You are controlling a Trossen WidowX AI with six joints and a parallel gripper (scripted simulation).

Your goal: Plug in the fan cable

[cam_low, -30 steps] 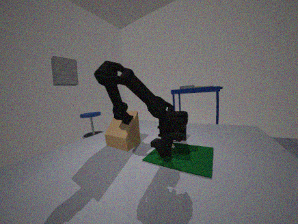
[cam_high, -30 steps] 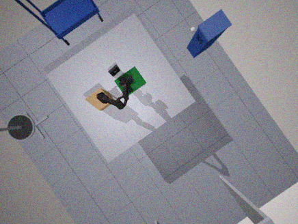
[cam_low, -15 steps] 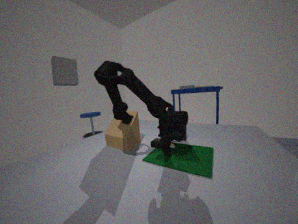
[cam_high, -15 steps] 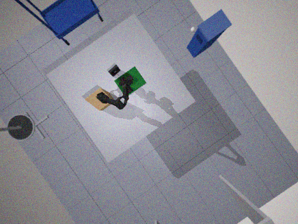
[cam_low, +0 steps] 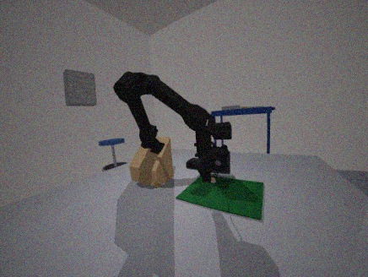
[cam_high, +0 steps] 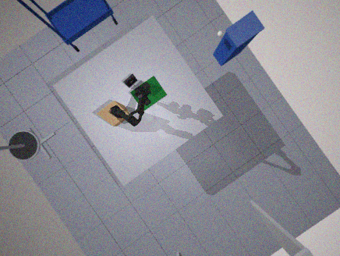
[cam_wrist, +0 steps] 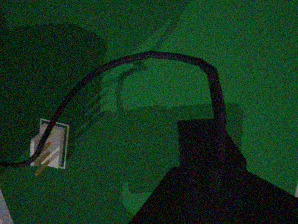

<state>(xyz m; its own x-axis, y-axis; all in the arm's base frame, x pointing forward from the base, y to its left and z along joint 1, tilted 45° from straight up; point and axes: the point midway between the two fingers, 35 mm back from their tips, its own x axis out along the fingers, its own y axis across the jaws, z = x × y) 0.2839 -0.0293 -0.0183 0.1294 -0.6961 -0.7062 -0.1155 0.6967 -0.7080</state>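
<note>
The fan header is 100 mm to the left of my gripper tip, 60 mm below it and 20 mm behind it. The rest, counted from my gripper tip: green board: 80 mm below, 60 mm ahead, 40 mm to the left; black fan plug: 10 mm ahead, 10 mm above.
</note>
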